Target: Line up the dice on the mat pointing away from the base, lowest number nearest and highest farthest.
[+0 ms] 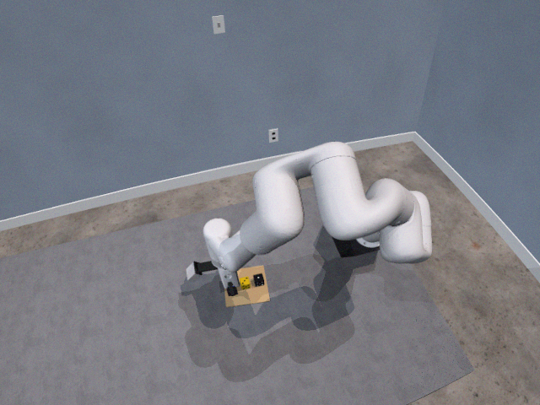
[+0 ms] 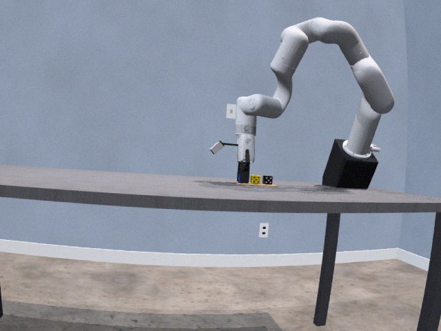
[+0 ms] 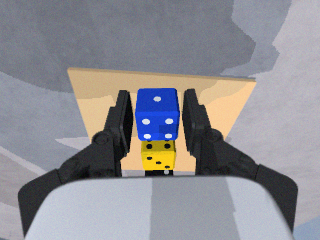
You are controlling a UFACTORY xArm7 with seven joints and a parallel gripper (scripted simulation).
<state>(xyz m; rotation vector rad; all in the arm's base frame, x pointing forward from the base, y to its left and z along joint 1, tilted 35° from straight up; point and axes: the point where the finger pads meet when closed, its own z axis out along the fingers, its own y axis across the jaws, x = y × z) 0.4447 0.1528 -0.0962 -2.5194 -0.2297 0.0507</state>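
Now: hand 10 mm above the blue die. Round my hand: tan mat: 50 mm behind, 10 mm to the right, 20 mm below; then black die: 90 mm behind, 10 mm to the right, 10 mm below; then yellow die: 50 mm behind, 10 mm to the right, 10 mm below.
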